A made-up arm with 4 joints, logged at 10 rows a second.
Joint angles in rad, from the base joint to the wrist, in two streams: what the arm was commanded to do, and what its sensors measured. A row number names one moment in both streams.
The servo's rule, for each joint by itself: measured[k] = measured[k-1] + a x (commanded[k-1-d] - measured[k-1]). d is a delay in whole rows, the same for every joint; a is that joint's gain. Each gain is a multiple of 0.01, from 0.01 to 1. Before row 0 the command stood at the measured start. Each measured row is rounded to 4 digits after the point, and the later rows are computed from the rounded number. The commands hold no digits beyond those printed.
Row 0, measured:
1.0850, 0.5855, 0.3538, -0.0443
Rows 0 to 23, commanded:
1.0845, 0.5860, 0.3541, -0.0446
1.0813, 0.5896, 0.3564, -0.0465
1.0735, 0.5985, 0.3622, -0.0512
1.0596, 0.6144, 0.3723, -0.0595
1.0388, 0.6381, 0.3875, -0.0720
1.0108, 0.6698, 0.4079, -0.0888
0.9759, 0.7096, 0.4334, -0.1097
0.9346, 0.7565, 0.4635, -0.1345
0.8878, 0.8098, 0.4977, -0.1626
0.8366, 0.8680, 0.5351, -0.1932
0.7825, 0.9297, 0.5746, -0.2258
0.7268, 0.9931, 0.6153, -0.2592
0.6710, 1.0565, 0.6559, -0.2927
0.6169, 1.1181, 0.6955, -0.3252
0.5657, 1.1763, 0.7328, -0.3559
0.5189, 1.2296, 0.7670, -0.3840
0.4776, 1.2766, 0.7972, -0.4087
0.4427, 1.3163, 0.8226, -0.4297
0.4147, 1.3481, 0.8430, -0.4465
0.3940, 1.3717, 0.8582, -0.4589
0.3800, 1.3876, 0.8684, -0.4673
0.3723, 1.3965, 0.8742, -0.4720
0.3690, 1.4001, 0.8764, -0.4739
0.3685, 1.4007, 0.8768, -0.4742
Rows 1 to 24, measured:
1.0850, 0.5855, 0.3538, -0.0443
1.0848, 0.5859, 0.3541, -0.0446
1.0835, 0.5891, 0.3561, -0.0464
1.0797, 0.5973, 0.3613, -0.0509
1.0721, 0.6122, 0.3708, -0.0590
1.0594, 0.6347, 0.3852, -0.0712
1.0409, 0.6652, 0.4047, -0.0877
1.0162, 0.7038, 0.4294, -0.1084
0.9852, 0.7496, 0.4587, -0.1329
0.9482, 0.8020, 0.4922, -0.1608
0.9058, 0.8594, 0.5291, -0.1913
0.8589, 0.9206, 0.5682, -0.2237
0.8087, 0.9837, 0.6087, -0.2571
0.7564, 1.0470, 0.6493, -0.2906
0.7034, 1.1089, 0.6890, -0.3231
0.6511, 1.1675, 0.7267, -0.3539
0.6009, 1.2215, 0.7614, -0.3822
0.5540, 1.2694, 0.7922, -0.4071
0.5117, 1.3102, 0.8183, -0.4283
0.4748, 1.3432, 0.8395, -0.4454
0.4441, 1.3680, 0.8556, -0.4581
0.4197, 1.3851, 0.8666, -0.4667
0.4017, 1.3950, 0.8731, -0.4717
0.3893, 1.3994, 0.8759, -0.4738
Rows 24 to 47, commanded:
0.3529, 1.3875, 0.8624, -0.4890
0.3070, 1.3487, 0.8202, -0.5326
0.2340, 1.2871, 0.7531, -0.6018
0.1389, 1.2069, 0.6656, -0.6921
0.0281, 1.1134, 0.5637, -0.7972
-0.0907, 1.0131, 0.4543, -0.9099
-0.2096, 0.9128, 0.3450, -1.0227
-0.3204, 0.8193, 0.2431, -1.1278
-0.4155, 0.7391, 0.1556, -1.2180
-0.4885, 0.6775, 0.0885, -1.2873
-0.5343, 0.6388, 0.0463, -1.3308
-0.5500, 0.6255, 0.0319, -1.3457
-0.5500, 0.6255, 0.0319, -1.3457
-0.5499, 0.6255, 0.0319, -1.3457
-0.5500, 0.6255, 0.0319, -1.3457
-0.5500, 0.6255, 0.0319, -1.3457
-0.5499, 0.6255, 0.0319, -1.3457
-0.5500, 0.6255, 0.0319, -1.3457
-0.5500, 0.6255, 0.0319, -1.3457
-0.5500, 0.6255, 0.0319, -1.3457
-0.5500, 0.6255, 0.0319, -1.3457
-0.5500, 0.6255, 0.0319, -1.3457
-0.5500, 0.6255, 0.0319, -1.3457
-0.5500, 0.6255, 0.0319, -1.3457
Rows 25 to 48, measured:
0.3814, 1.4005, 0.8767, -0.4742
0.3706, 1.3892, 0.8644, -0.4881
0.3464, 1.3540, 0.8264, -0.5299
0.3037, 1.2958, 0.7634, -0.5975
0.2411, 1.2185, 0.6793, -0.6864
0.1602, 1.1271, 0.5799, -0.7906
0.0649, 1.0279, 0.4719, -0.9027
-0.0394, 0.9278, 0.3628, -1.0155
-0.1462, 0.8334, 0.2599, -1.1211
-0.2485, 0.7514, 0.1702, -1.2122
-0.3397, 0.6871, 0.0999, -1.2828
-0.4136, 0.6451, 0.0538, -1.3279
-0.4654, 0.6280, 0.0350, -1.3446
-0.4975, 0.6258, 0.0323, -1.3456
-0.5174, 0.6255, 0.0320, -1.3457
-0.5298, 0.6255, 0.0319, -1.3457
-0.5375, 0.6255, 0.0319, -1.3457
-0.5422, 0.6255, 0.0319, -1.3457
-0.5452, 0.6255, 0.0319, -1.3457
-0.5470, 0.6255, 0.0319, -1.3457
-0.5481, 0.6255, 0.0319, -1.3457
-0.5488, 0.6255, 0.0319, -1.3457
-0.5493, 0.6255, 0.0319, -1.3457
-0.5496, 0.6255, 0.0319, -1.3457

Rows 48 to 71, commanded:
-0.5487, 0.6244, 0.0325, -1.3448
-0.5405, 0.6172, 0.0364, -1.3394
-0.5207, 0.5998, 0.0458, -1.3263
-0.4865, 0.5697, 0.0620, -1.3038
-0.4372, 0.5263, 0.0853, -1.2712
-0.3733, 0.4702, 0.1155, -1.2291
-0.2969, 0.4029, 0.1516, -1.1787
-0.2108, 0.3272, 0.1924, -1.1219
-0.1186, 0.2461, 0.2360, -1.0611
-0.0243, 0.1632, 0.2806, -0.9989
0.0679, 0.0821, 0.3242, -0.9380
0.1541, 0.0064, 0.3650, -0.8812
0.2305, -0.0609, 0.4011, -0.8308
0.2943, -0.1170, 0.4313, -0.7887
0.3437, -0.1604, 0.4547, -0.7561
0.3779, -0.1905, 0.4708, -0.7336
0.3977, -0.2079, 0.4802, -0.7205
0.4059, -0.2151, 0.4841, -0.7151
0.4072, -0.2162, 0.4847, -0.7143
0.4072, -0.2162, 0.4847, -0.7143
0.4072, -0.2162, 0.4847, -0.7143
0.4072, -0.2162, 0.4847, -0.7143
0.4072, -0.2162, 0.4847, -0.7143
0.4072, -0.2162, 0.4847, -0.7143
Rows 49 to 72, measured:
-0.5498, 0.6255, 0.0319, -1.3457
-0.5494, 0.6245, 0.0324, -1.3449
-0.5460, 0.6181, 0.0358, -1.3397
-0.5364, 0.6022, 0.0444, -1.3271
-0.5174, 0.5739, 0.0595, -1.3052
-0.4869, 0.5325, 0.0817, -1.2732
-0.4437, 0.4783, 0.1108, -1.2317
-0.3879, 0.4127, 0.1459, -1.1819
-0.3206, 0.3383, 0.1859, -1.1255
-0.2438, 0.2581, 0.2290, -1.0650
-0.1604, 0.1755, 0.2734, -1.0029
-0.0736, 0.0942, 0.3171, -0.9419
0.0129, 0.0178, 0.3583, -0.8848
0.0956, -0.0507, 0.3951, -0.8340
0.1711, -0.1084, 0.4262, -0.7914
0.2367, -0.1536, 0.4507, -0.7582
0.2904, -0.1857, 0.4680, -0.7351
0.3312, -0.2050, 0.4785, -0.7214
0.3596, -0.2138, 0.4833, -0.7155
0.3777, -0.2159, 0.4845, -0.7144
0.3889, -0.2162, 0.4847, -0.7143
0.3959, -0.2162, 0.4847, -0.7143
0.4002, -0.2162, 0.4847, -0.7143
0.4029, -0.2162, 0.4847, -0.7143

